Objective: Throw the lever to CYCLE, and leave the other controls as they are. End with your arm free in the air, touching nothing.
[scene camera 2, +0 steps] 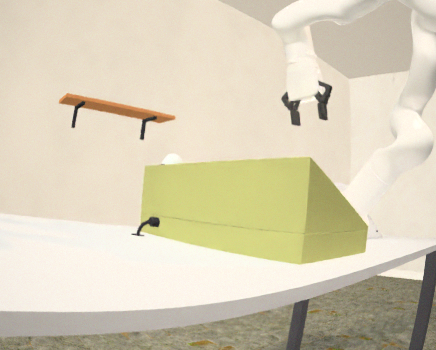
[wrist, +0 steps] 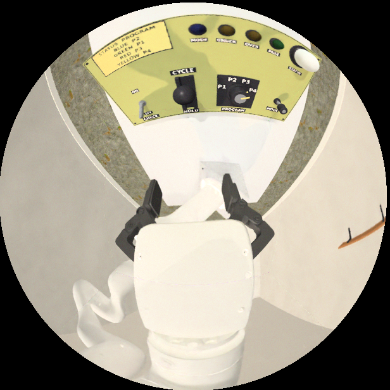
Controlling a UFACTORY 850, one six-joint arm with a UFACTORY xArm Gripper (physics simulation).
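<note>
The lever's black ball knob (wrist: 184,95) shows in the wrist view over the middle of its dark slot, between the CYCLE label (wrist: 183,71) above and the HOLD label (wrist: 191,111) below. Dark slot shows above and below the knob. The knob hides the shaft, so its exact tilt is hard to tell. The lever does not show in the scene view. My gripper (scene camera 2: 309,121) (wrist: 190,183) is open and empty, in the air above the yellow-green console (scene camera 2: 225,195) (wrist: 200,60), apart from it and from the lever.
The console's other controls include a toggle switch (wrist: 142,108) at left, the PROGRAM knob (wrist: 240,98) and a MODE switch (wrist: 281,106) at right. A white STATUS dome (scene camera 2: 172,159) (wrist: 306,59) stands at its top edge. A brown shelf (scene camera 2: 117,108) is on the wall.
</note>
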